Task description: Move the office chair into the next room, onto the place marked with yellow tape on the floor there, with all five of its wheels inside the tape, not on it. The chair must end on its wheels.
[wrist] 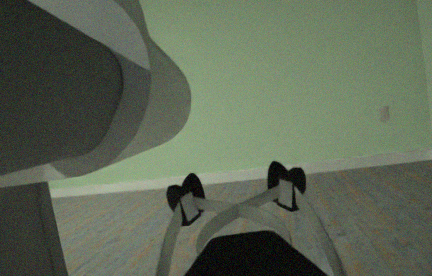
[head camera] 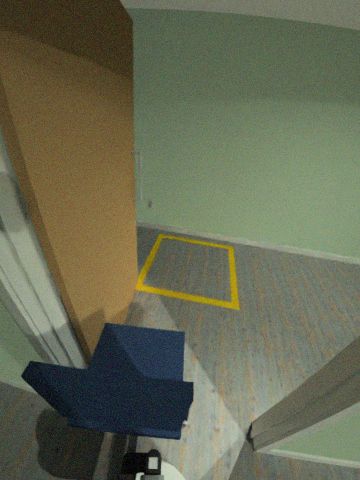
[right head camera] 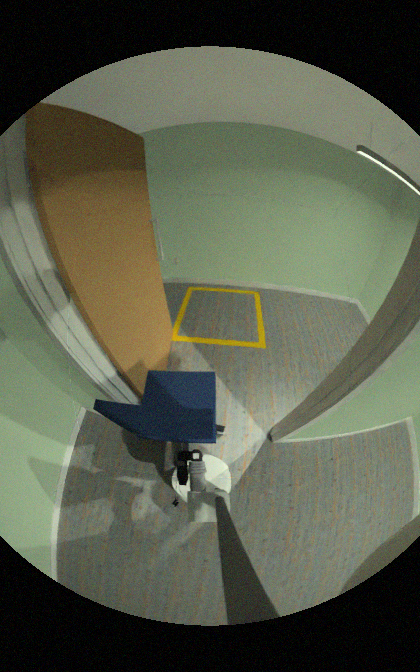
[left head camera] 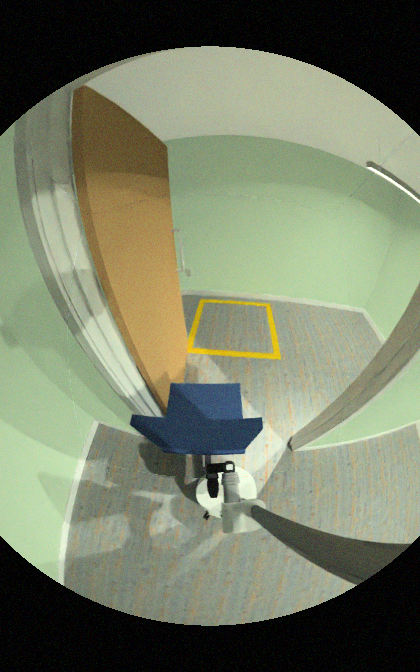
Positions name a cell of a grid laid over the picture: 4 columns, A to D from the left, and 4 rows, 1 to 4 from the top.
Labels:
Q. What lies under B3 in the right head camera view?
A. A chair seat.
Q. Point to an orange door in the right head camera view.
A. A2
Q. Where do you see an orange door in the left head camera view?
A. B1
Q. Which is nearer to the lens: the chair seat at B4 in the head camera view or the orange door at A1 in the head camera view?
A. The chair seat.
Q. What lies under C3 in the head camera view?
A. A yellow tape square.

